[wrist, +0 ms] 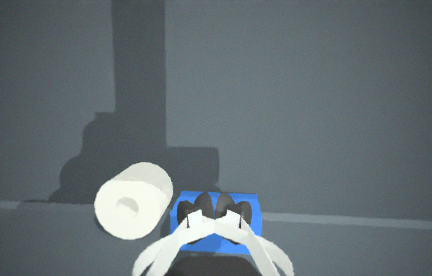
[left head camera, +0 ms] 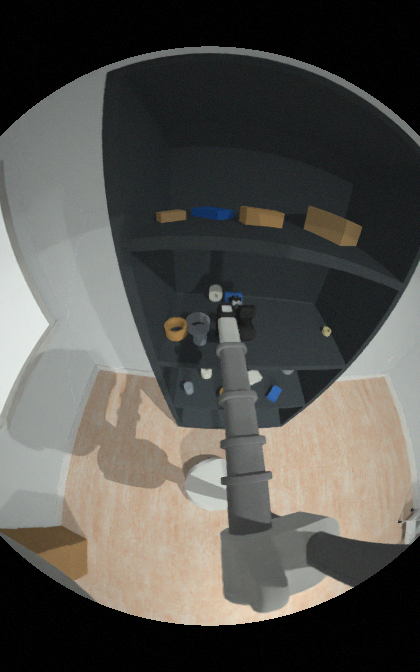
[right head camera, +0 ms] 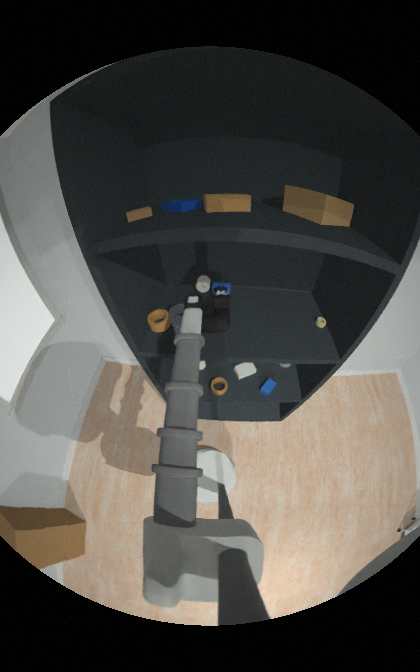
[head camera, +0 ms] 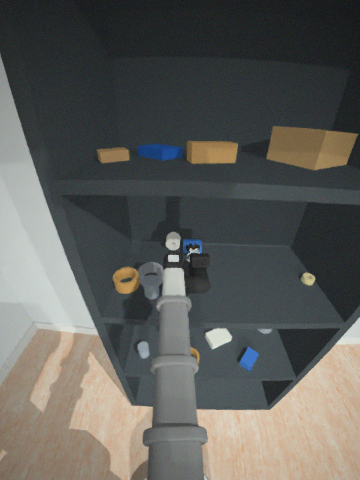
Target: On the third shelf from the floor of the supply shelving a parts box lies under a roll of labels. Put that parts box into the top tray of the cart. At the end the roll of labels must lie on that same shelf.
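Places are measured from the robot's base along level axes (x back, y right, z up), in centimetres.
Pixels of known places: gripper, fingertip midpoint: (wrist: 214, 208) (head camera: 192, 245).
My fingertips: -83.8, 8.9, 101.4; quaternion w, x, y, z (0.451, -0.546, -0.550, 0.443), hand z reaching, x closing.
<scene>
For each thing: its middle in the pictures, then the offset to it from my fingertips, as dx, dy, dz. Level surfaces: height alone.
- blue parts box at the middle of its body: (wrist: 217, 219) (head camera: 192, 245) -4.1, +0.3, -3.1
- third shelf at its surface level: dz -5.1
- orange ring at the middle of its body: (head camera: 126, 280) +19.6, -27.3, -2.6
- grey funnel-like piece at the middle of its body: (head camera: 151, 286) +24.2, -17.0, -1.6
- small yellow ring at the middle of its body: (head camera: 308, 278) +19.7, +47.6, -3.8
A blue parts box (head camera: 188, 242) (left head camera: 229, 295) (right head camera: 227, 285) (wrist: 215, 244) lies towards the back of the third shelf (head camera: 260, 300). The white roll of labels (head camera: 173, 241) (left head camera: 215, 293) (right head camera: 203, 283) (wrist: 130, 210) lies left of the box on the same shelf, apart from it. My gripper (head camera: 193, 247) (left head camera: 235, 300) (right head camera: 220, 290) (wrist: 214, 208) is shut, its dark fingertips close together over the blue box. The box is much wider than the gap between the tips. Whether the tips touch the box is hard to tell. The cart is not recognisable in these views.
An orange ring (head camera: 126, 280) and a grey funnel-like piece (head camera: 151, 280) are left of my arm on this shelf. A small yellow ring (head camera: 308, 279) is at its right. The shelf above (head camera: 150, 187) holds several boxes. A brown box (left head camera: 65, 555) is at lower left.
</scene>
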